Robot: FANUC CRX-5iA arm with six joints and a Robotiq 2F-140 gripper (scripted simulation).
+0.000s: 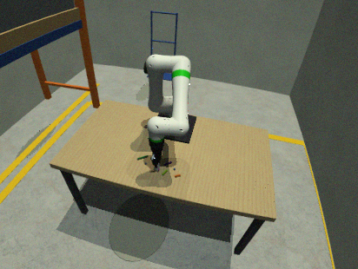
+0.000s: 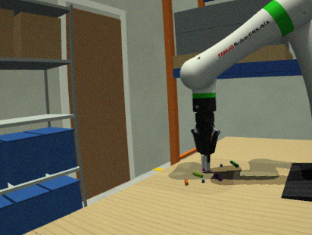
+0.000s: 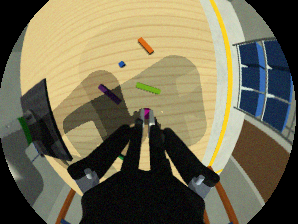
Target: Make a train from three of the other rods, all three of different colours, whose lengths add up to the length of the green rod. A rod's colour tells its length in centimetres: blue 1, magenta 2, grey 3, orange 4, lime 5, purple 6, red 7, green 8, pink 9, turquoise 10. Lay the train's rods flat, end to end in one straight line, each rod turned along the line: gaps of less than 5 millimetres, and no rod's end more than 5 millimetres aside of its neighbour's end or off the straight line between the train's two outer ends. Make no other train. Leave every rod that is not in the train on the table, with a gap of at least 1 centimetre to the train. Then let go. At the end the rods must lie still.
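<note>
Now: the green rod 7 cm behind my hand, 14 cm to the right of it and 4 cm below it. The rest, counted from my hand: lime rod (1 cm ahead, 6 cm to the left, 4 cm below); then purple rod (8 cm behind, 5 cm to the left, 4 cm below); then magenta rod (1 cm to the left, 3 cm below).
</note>
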